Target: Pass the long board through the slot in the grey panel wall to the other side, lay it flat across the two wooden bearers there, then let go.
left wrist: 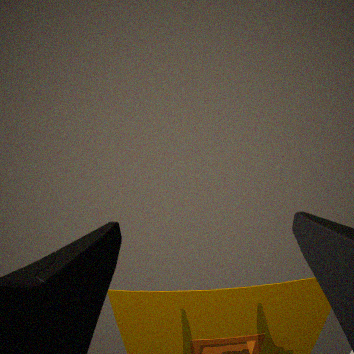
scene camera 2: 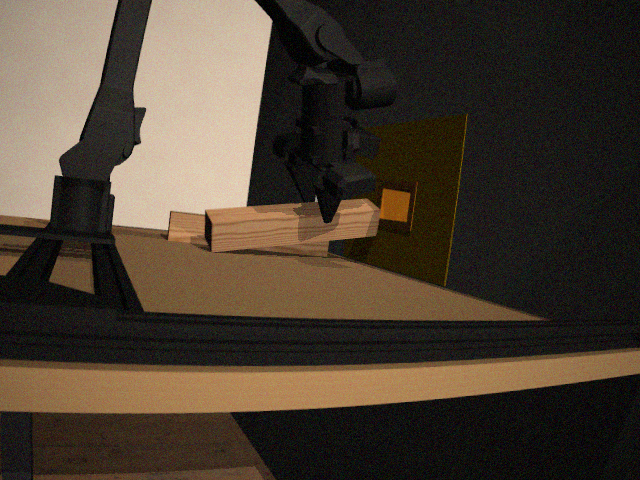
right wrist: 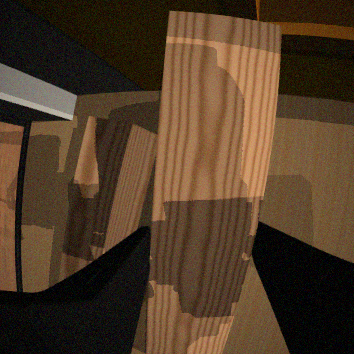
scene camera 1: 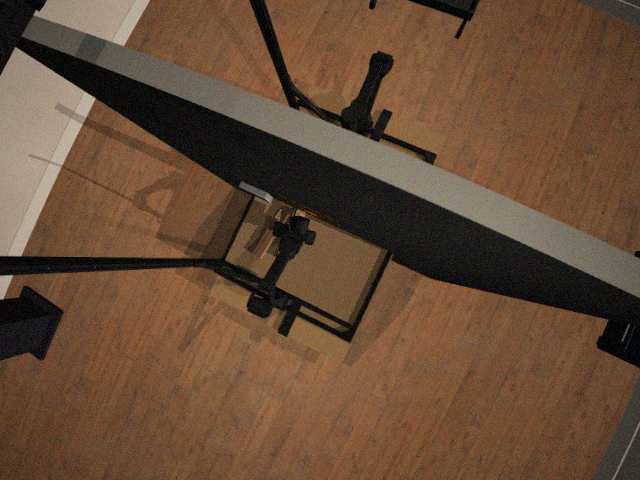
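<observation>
The long board [scene camera 2: 258, 227] [right wrist: 215, 125] is pale striped wood, raised above the table. My right gripper [scene camera 1: 294, 227] [scene camera 2: 321, 209] [right wrist: 199, 232] is shut on it, fingers on its two sides. Its far end points toward the grey panel wall [scene camera 1: 361, 149] [scene camera 2: 542, 155] [left wrist: 200, 125]. In the right wrist view that end is short of the slot [scene camera 2: 413, 206] [left wrist: 227, 338] [right wrist: 320, 30], which lies up and to the right. The slot is framed orange in a yellow plate [scene camera 2: 431, 155] [left wrist: 150, 310]. My left gripper [left wrist: 208, 227] is open and empty, facing the wall's other side. The bearers do not show.
A second wooden board [scene camera 2: 186, 226] [right wrist: 131, 185] lies on the table [scene camera 1: 341, 268] [scene camera 2: 232, 289], left of the held board in the right wrist view. A light grey bar [scene camera 1: 255, 191] [right wrist: 40, 92] is at the table's corner by the wall. Dark frame rails edge the table.
</observation>
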